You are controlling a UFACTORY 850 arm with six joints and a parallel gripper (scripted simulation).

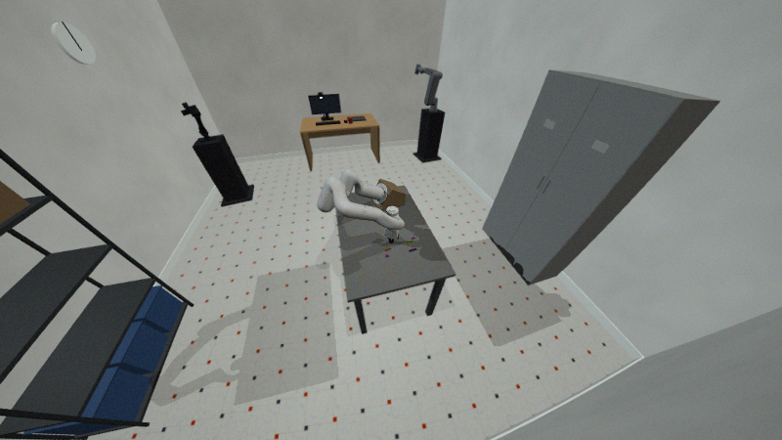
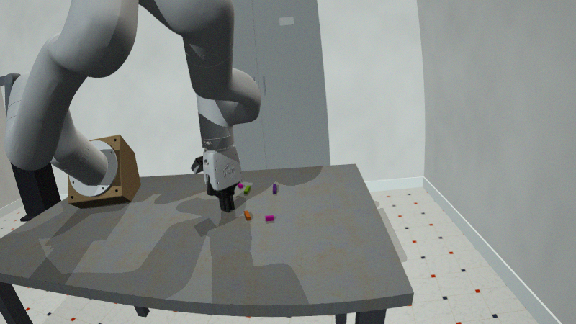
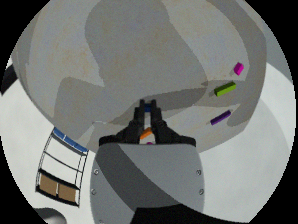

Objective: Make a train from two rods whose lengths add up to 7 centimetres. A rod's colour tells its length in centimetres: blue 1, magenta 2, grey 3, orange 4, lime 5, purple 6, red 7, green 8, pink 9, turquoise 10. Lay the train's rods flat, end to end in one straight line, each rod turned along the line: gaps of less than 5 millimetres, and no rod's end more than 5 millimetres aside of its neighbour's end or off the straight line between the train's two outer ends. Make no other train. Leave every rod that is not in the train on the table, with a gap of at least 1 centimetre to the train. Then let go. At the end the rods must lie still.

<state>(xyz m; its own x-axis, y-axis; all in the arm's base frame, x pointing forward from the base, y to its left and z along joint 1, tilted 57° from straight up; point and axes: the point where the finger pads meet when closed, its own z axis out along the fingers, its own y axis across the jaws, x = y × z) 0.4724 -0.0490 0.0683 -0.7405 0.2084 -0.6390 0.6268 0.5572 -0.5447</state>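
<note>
The blue rod lies 2 cm below my hand. The rest, counted from my hand: lime rod (5 cm ahead, 14 cm to the left, 2 cm below); orange rod (6 cm ahead, 5 cm to the right, 2 cm below); purple rod (13 cm ahead, 12 cm to the left, 2 cm below).
</note>
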